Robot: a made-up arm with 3 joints. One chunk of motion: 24 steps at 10 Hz.
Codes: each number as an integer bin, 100 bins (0 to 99) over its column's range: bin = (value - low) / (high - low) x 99, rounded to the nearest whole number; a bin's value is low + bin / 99 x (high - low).
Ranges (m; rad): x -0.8..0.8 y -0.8..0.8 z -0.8..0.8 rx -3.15..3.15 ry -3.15..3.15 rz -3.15..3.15
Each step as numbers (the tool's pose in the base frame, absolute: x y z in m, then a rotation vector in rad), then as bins.
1 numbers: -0.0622 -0.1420 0.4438 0.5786 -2.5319 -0.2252
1 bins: 46 41 77 59 10 46
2 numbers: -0.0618 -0.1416 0.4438 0.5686 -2.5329 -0.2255
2 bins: 46 41 77 58 10 46
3 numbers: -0.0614 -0.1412 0.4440 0.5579 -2.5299 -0.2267
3 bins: 46 41 77 58 10 46
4 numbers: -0.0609 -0.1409 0.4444 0.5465 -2.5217 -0.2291
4 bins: 46 41 77 58 10 46
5 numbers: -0.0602 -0.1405 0.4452 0.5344 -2.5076 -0.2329
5 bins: 46 41 77 58 10 46
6 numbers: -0.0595 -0.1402 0.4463 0.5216 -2.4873 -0.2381
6 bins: 46 41 77 58 10 46
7 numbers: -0.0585 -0.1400 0.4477 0.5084 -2.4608 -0.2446
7 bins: 46 41 77 57 11 46
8 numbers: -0.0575 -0.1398 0.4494 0.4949 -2.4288 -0.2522
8 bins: 46 41 77 57 11 46
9 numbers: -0.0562 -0.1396 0.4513 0.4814 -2.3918 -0.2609
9 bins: 46 41 77 57 12 45
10 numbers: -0.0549 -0.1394 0.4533 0.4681 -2.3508 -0.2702
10 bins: 46 41 78 57 13 45
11 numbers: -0.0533 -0.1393 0.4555 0.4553 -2.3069 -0.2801
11 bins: 46 41 78 57 13 45
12 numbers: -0.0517 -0.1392 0.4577 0.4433 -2.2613 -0.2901
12 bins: 46 41 78 56 14 45
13 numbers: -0.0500 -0.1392 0.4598 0.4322 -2.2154 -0.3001
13 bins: 46 41 78 56 15 45
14 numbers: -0.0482 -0.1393 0.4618 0.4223 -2.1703 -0.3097
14 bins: 47 41 78 56 15 45
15 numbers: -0.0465 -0.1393 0.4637 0.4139 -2.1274 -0.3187
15 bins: 47 41 78 56 16 44
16 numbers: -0.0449 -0.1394 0.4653 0.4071 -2.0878 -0.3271
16 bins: 47 41 78 56 17 44
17 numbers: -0.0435 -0.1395 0.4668 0.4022 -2.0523 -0.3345
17 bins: 47 41 78 56 17 44
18 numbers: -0.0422 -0.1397 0.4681 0.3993 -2.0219 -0.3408
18 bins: 47 41 78 56 18 44
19 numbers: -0.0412 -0.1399 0.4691 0.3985 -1.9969 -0.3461
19 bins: 47 41 79 56 18 44
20 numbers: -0.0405 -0.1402 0.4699 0.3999 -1.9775 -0.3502
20 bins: 47 41 79 56 18 44
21 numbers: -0.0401 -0.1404 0.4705 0.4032 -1.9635 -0.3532
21 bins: 47 41 79 56 19 44
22 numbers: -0.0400 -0.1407 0.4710 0.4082 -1.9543 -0.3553
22 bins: 47 41 79 56 19 44
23 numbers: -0.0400 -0.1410 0.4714 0.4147 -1.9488 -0.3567
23 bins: 47 41 79 56 19 44
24 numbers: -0.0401 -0.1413 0.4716 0.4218 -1.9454 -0.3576
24 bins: 47 41 79 56 19 44
